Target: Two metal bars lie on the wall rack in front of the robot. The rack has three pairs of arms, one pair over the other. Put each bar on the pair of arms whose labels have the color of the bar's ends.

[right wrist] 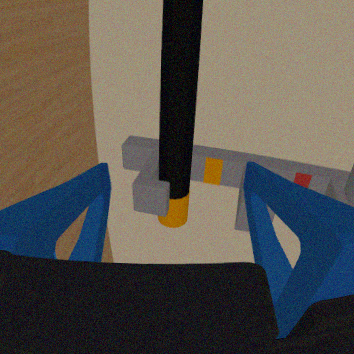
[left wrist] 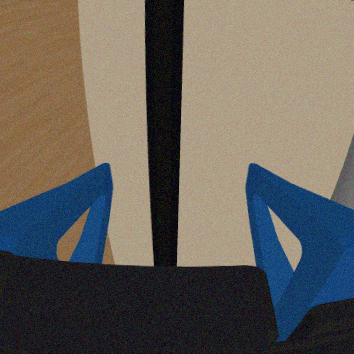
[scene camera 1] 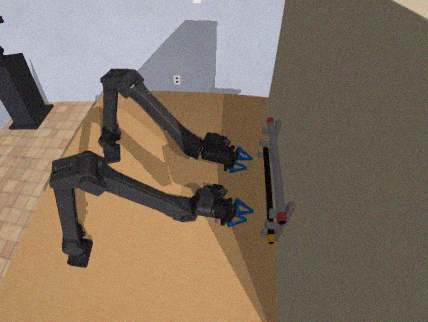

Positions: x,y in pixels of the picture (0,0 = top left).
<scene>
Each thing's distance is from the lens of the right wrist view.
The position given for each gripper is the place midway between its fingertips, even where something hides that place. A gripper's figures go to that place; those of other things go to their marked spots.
right gripper (right wrist: 176,173): 13 cm
beige wall (right wrist: 267,84): 23 cm
</scene>
